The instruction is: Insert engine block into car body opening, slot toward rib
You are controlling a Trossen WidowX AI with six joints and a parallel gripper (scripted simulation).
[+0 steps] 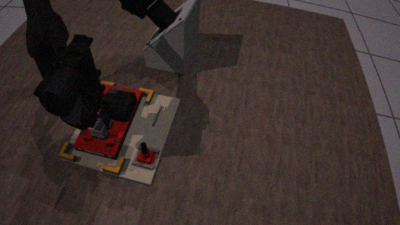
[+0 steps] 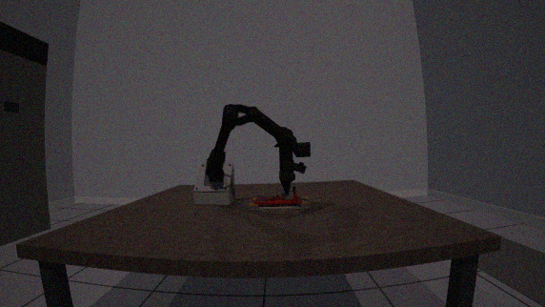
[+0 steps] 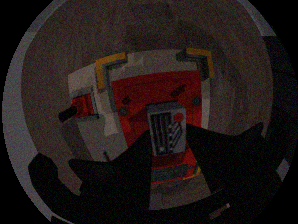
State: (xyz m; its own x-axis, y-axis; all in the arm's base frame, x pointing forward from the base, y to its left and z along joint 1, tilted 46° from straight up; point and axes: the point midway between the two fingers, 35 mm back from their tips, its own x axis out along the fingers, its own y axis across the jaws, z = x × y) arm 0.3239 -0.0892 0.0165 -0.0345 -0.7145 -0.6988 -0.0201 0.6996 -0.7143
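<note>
Right now my gripper tip is 1 cm above the grey engine block. Also, from my gripper tip: black upright peg 3 cm ahead, 12 cm to the left, 1 cm below.
</note>
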